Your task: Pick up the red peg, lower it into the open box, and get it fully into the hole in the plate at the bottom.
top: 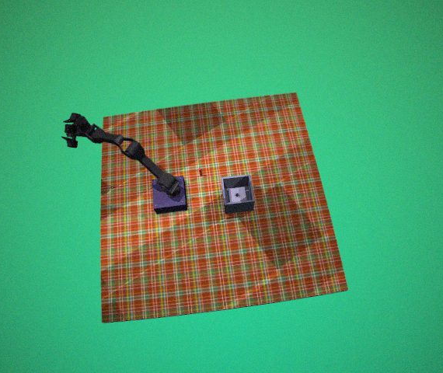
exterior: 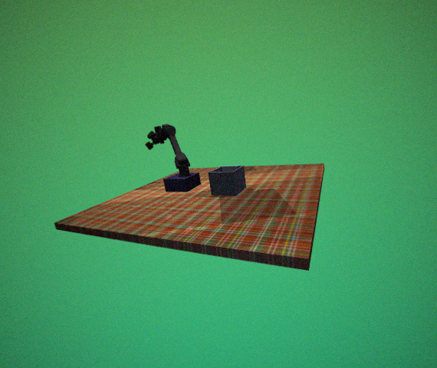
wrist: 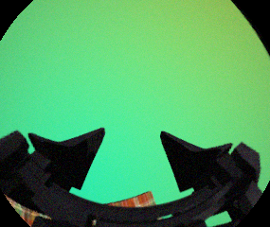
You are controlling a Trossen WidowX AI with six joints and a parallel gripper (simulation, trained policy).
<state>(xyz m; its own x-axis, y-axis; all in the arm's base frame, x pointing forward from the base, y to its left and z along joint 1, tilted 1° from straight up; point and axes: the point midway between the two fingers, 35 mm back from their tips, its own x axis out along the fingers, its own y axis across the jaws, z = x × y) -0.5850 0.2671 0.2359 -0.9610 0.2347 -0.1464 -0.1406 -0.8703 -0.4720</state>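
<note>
My gripper tip is now 76 cm short of the small red peg, 13 cm to the left of it and 27 cm above it. The rest, counted from my gripper tip: pale plate: 97 cm ahead, 29 cm to the right, 27 cm below.
</note>
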